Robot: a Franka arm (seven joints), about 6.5 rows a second.
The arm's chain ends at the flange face. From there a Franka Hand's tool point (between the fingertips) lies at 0.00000 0.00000 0.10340 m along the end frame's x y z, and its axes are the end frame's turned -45 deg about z.
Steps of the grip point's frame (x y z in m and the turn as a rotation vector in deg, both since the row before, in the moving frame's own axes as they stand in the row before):
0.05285 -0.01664 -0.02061 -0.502 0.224 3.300
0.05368 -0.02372 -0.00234 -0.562 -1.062 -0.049
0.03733 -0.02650 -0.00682 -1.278 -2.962 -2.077
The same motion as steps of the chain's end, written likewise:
0.02469 -0.04952 -0.02061 -0.197 0.513 3.300
0.02182 -0.05680 -0.00232 -1.148 -0.354 -0.049
0.00971 -0.05058 -0.00666 -2.998 -1.191 -2.077

